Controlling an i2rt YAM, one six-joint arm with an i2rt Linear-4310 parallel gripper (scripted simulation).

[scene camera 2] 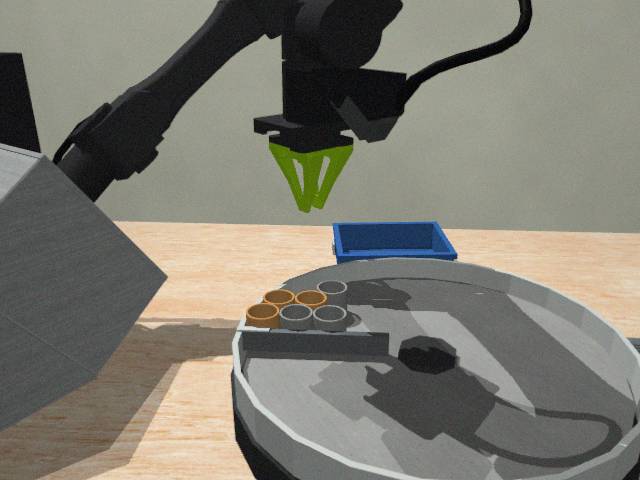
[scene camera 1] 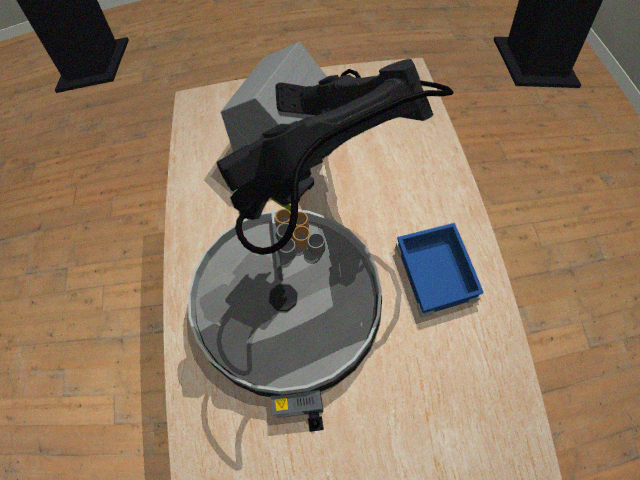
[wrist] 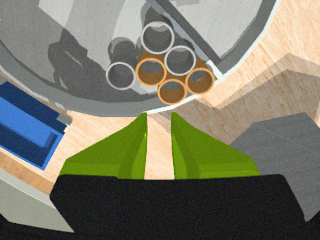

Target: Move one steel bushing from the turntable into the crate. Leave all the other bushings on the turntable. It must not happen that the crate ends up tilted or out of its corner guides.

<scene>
same spot on grey turntable: point(scene camera 2: 510, 383) = point(scene camera 1: 268, 335)
</scene>
